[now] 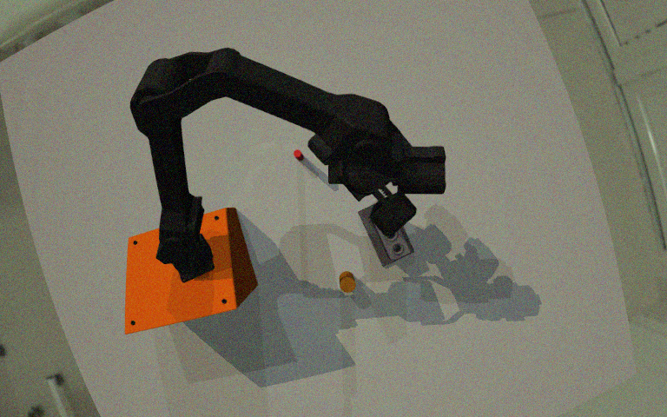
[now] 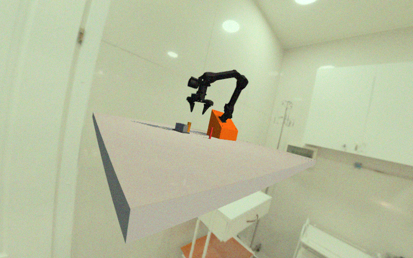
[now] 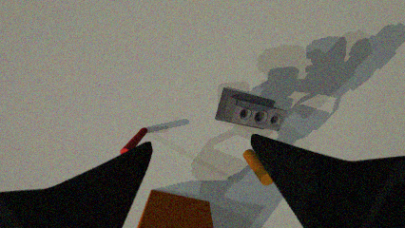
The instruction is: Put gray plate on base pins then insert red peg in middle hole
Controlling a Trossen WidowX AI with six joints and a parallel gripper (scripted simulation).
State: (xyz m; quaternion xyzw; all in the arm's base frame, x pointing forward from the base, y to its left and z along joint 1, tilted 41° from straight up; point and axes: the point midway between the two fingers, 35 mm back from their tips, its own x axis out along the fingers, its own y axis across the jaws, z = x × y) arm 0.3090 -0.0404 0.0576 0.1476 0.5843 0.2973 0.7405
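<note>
Right now the red peg is 80 mm behind my gripper tip, 100 mm to the left of it and 110 mm below it. From my gripper tip the other things lie so: plate: 20 mm ahead, 110 mm to the right, 110 mm below; orange cylinder: 90 mm behind, 160 mm to the right, 110 mm below; gray slab: 20 mm ahead, 110 mm to the right, 140 mm below.
</note>
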